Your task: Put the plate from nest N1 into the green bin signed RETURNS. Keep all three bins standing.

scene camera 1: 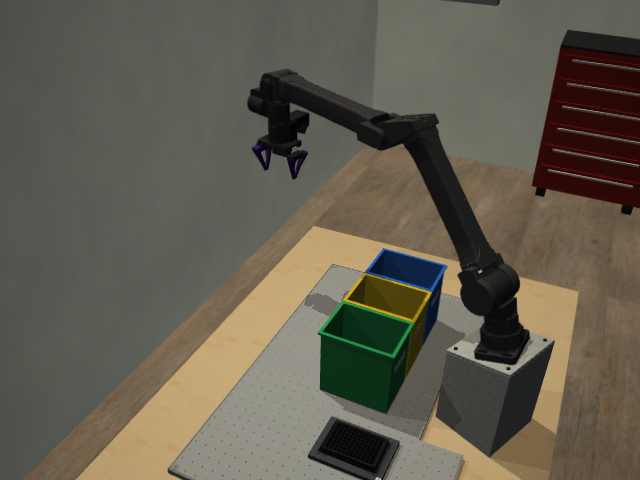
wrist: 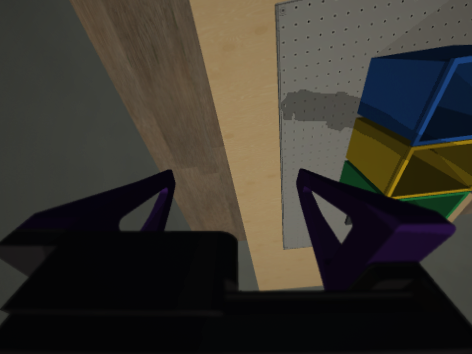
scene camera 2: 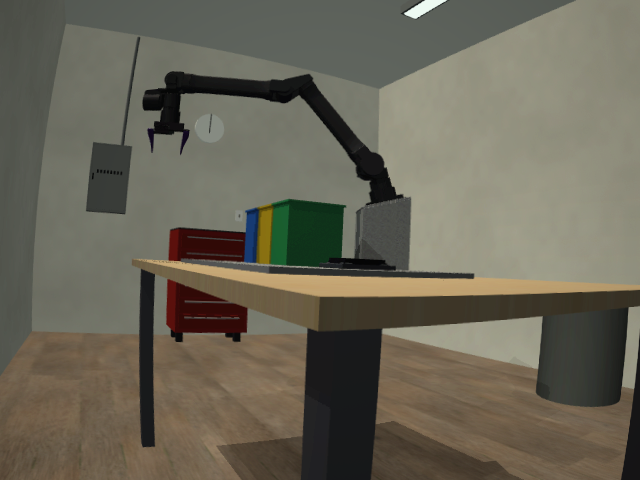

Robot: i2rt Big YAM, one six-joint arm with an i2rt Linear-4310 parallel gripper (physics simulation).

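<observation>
A black plate with a grid of wells lies flat in a dark grey nest in front of the bins; no nest label is readable. The green bin stands upright nearest the plate, and its sign is not readable. The yellow bin and the blue bin stand upright in a row behind it. My gripper is open and empty, high above the table's far-left side, away from plate and bins, fingers pointing down.
The perforated grey board lies on the wooden table. The arm's grey pedestal stands right of the bins. A wall runs along the left. A red cabinet stands behind the table.
</observation>
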